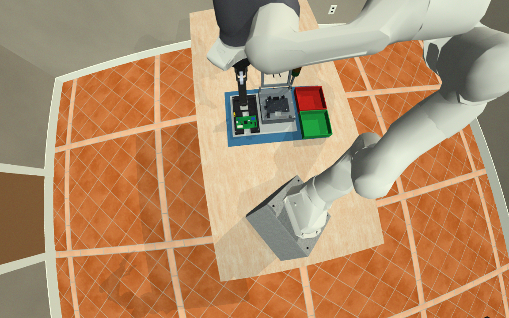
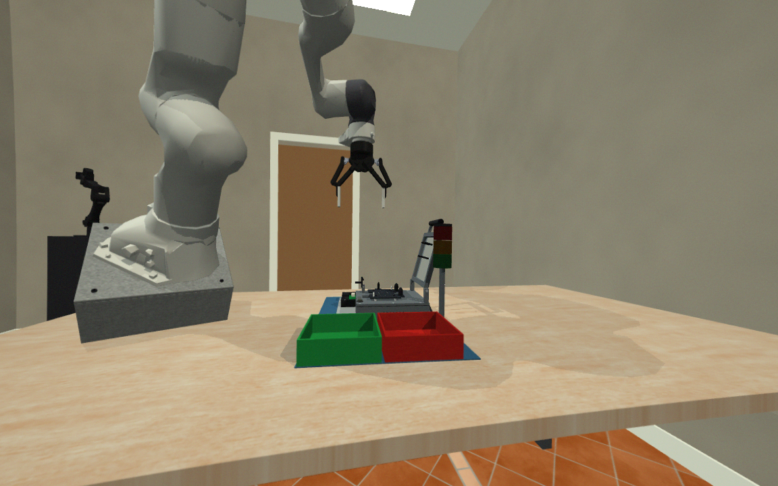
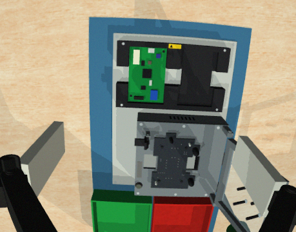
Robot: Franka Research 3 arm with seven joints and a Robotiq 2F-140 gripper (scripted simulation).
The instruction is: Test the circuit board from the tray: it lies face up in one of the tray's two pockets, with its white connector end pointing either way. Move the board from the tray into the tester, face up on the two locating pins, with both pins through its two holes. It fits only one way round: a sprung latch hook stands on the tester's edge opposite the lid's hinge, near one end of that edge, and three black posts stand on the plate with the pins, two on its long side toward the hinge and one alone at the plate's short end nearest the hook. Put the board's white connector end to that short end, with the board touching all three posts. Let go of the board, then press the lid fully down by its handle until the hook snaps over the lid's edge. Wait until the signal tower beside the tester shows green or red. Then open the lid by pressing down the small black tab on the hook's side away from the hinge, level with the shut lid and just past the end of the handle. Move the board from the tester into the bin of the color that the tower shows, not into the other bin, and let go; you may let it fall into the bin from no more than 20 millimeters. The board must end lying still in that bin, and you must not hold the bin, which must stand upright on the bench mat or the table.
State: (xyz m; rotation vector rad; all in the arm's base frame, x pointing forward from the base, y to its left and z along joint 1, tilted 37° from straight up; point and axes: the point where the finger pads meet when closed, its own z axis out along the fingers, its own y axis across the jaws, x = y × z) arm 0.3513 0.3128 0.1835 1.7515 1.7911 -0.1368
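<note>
Now: the green circuit board 310 mm below my hand. Round my hand: latch hook 10 mm behind, 110 mm to the right, 240 mm below; tester plate 60 mm ahead, 170 mm to the right, 260 mm below; tester lid 170 mm ahead, 180 mm to the right, 150 mm below.
</note>
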